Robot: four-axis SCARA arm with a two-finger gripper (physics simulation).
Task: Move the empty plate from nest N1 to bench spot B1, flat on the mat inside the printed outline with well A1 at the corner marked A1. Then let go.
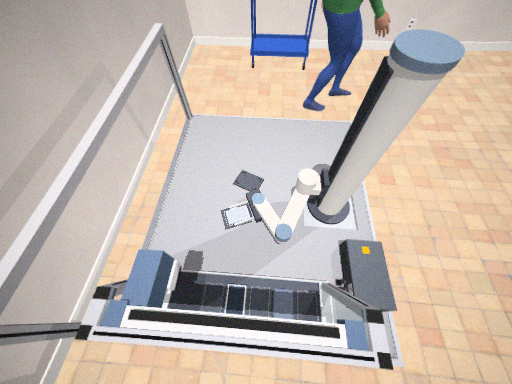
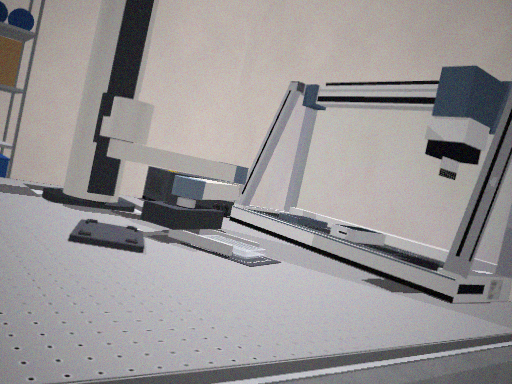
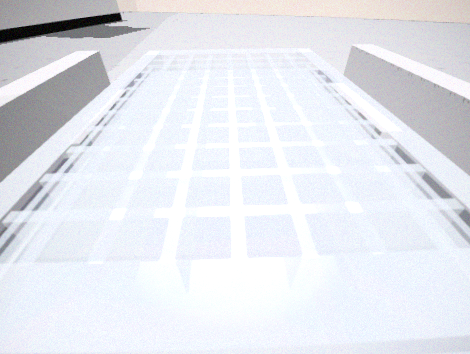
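Seen in the pictures: gripper, fingertip midpoint: (image 1: 231, 216) (image 2: 245, 249) (image 3: 228, 72); arm's base at its link origin: (image 1: 327, 205) (image 2: 89, 203).
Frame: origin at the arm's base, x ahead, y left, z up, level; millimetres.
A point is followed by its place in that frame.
Note:
The clear, pale plate (image 1: 238, 215) @(z 31, x 534, y 121 mm) (image 2: 244, 245) @(z 32, x 546, y 144 mm) (image 3: 235, 190) lies level between the two light finger bars of my gripper (image 1: 239, 214) @(z 29, x 572, y 128 mm) (image 2: 246, 247) @(z 29, x 572, y 128 mm) (image 3: 228, 72) @(z 29, x 572, y 128 mm), which is shut on its long sides. The plate is over the dark mat (image 1: 224, 219) @(z 14, x 615, y 146 mm) (image 2: 261, 262) @(z 15, x 616, y 139 mm) of the bench spot, on it or very close above it; I cannot tell if a thin gap remains. The mat's rim shows around it, but the A1 mark and the plate's well A1 cannot be read. The dark nest (image 1: 248, 180) @(z 25, x 499, y -130 mm) (image 2: 106, 236) @(z 25, x 542, y -150 mm), with small corner posts, stands beside the mat with no plate on it.
The arm's column (image 1: 372, 135) @(z 650, x 37, y 65 mm) (image 2: 92, 100) @(z 279, x 44, y -61 mm) stands on the bench. A gantry machine (image 1: 232, 325) (image 2: 345, 265) with a dark deck runs along one bench side. A dark grey box (image 1: 369, 275) @(z 128, x -116, y 416 mm) stands near its end. A person (image 1: 342, 45) and a blue cart (image 1: 280, 45) are beyond the bench.

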